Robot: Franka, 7 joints.
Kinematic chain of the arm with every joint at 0, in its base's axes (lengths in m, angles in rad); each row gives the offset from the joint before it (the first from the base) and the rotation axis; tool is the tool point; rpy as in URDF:
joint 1: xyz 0 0 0.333 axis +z
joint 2: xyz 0 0 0 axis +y
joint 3: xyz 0 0 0.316 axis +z
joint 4: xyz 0.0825 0 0 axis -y
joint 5: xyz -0.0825 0 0.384 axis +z
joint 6: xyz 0 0 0 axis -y
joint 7: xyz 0.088 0 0 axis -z
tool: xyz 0 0 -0.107 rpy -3.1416 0 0
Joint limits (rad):
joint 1: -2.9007..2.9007
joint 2: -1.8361..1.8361
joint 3: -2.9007..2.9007
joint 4: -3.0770..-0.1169
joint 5: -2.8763..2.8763
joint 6: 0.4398..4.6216
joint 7: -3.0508..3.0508
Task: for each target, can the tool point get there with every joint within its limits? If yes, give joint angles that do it. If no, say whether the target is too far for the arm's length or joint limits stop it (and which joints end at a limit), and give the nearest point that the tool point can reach.
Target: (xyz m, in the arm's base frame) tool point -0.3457 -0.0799 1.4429
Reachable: no: too far | nearest point -0.2545 -0.0588 1.1502 | short by 0.307 m
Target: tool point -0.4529 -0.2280 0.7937
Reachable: yes | joints -1.9201 0.4563 -1.0510 -0.7182 -0.4567 0.8693 0.1344
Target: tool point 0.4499 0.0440 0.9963
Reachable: yes | joints 1.6972 0.2585 -2.0274 -0.9932 -2.3175 2.8125 -1.3123
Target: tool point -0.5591 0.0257 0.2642
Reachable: yes | joints -1.0390 -0.5223 -2.1798 -2.3125 -0.3040 3.0354 0.2402
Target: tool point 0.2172 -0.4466 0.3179
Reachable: yes | joints 0.0279 1.0959 -1.5073 -2.4294 -0.6176 4.2551 0.7788
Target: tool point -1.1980 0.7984 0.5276
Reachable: no: too far | nearest point -0.7074 0.4715 0.4479 | short by 0.595 m
